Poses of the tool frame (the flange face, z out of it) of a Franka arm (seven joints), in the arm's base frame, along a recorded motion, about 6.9 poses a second.
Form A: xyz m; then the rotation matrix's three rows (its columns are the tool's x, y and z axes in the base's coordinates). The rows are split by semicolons.
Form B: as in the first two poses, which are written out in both.
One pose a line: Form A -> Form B
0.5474 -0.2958 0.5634; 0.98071 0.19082 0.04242; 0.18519 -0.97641 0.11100; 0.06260 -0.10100 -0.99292 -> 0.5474 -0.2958 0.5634 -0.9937 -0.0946 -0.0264 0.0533
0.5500 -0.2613 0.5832; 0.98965 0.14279 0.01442; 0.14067 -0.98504 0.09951; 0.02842 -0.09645 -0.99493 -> 0.5500 -0.2613 0.5832 -0.9962 -0.0711 -0.0108 0.0492
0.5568 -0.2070 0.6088; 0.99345 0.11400 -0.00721; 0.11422 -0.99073 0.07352; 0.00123 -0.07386 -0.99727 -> 0.5568 -0.2070 0.6088 -0.9977 -0.0572 0.0015 0.0369
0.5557 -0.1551 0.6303; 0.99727 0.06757 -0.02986; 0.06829 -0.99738 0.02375; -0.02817 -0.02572 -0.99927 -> 0.5557 -0.1551 0.6303 -0.9992 -0.0340 0.0145 0.0124
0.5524 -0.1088 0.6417; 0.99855 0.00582 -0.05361; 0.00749 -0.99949 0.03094; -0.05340 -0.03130 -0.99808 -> 0.5524 -0.1088 0.6417 -0.9995 -0.0033 0.0268 0.0156
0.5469 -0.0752 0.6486; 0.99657 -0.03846 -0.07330; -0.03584 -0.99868 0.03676; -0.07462 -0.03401 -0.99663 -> 0.5469 -0.0752 0.6486 -0.9990 0.0186 0.0370 0.0177
